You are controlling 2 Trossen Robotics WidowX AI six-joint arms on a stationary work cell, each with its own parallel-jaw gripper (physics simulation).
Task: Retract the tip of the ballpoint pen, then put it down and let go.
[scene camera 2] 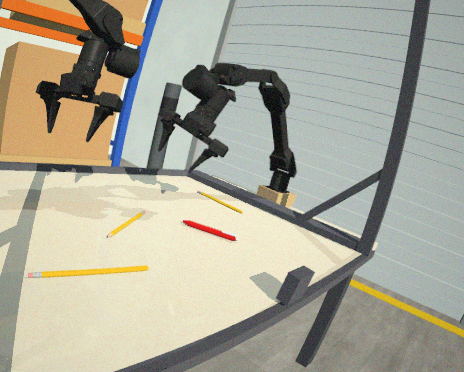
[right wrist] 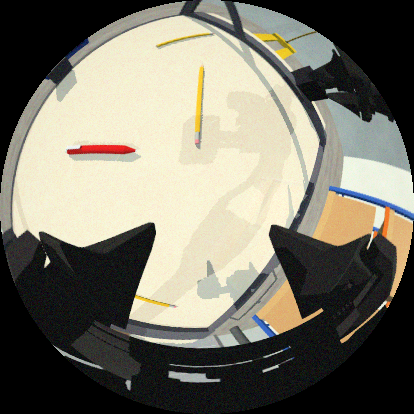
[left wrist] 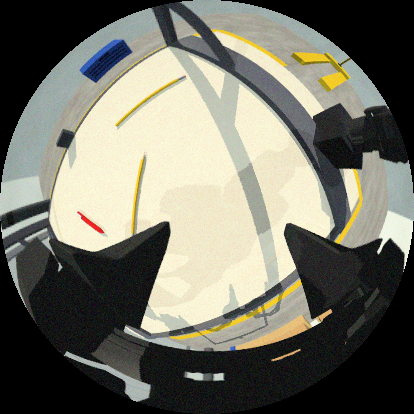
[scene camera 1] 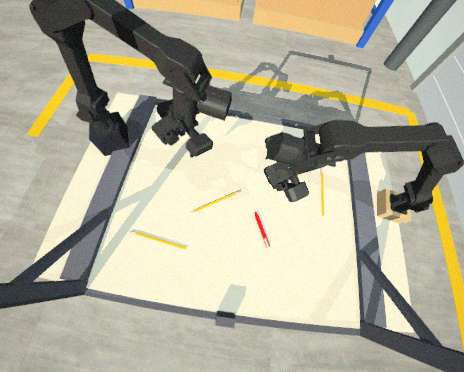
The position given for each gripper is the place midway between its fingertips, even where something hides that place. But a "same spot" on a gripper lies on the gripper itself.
left gripper: scene camera 2 67,137; right wrist 319,86; left wrist 230,228; scene camera 1 183,146
right gripper: scene camera 2; right wrist; scene camera 1 272,172; not seen in the left wrist view (hidden by the left gripper)
same spot on dark frame: [right wrist: 222,24] = [scene camera 1: 98,235]
same spot on right gripper: [scene camera 2: 168,128] = [right wrist: 340,245]
